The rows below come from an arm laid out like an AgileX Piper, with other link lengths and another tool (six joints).
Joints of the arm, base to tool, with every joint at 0 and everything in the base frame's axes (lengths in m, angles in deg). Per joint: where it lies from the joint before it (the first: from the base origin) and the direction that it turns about. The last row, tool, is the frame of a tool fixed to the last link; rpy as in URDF.
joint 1: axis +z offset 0 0 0.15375
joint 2: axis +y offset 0 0 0
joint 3: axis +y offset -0.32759 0 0.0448
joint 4: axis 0.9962 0 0.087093 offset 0.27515 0 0.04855
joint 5: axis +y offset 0 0 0
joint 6: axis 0.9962 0 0.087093 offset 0.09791 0 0.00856
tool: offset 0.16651 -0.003 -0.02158 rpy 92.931 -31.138 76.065
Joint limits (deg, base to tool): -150..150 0..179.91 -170..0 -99.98..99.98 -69.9..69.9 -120..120
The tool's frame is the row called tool.
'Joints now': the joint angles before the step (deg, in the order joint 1, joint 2, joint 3, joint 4, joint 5, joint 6). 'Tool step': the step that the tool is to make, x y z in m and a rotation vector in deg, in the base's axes. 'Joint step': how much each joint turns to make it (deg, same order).
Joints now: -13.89 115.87 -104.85 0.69 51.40 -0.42
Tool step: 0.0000 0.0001 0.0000 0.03 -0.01 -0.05
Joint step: 0.01 -0.01 0.01 -0.01 -0.01 0.07
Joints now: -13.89 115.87 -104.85 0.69 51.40 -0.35
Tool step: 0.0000 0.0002 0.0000 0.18 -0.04 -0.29
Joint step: 0.00 -0.01 0.01 0.00 0.00 0.34
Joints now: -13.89 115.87 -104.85 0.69 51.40 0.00
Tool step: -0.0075 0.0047 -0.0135 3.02 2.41 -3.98
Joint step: 0.00 0.98 0.01 -0.07 2.04 4.69
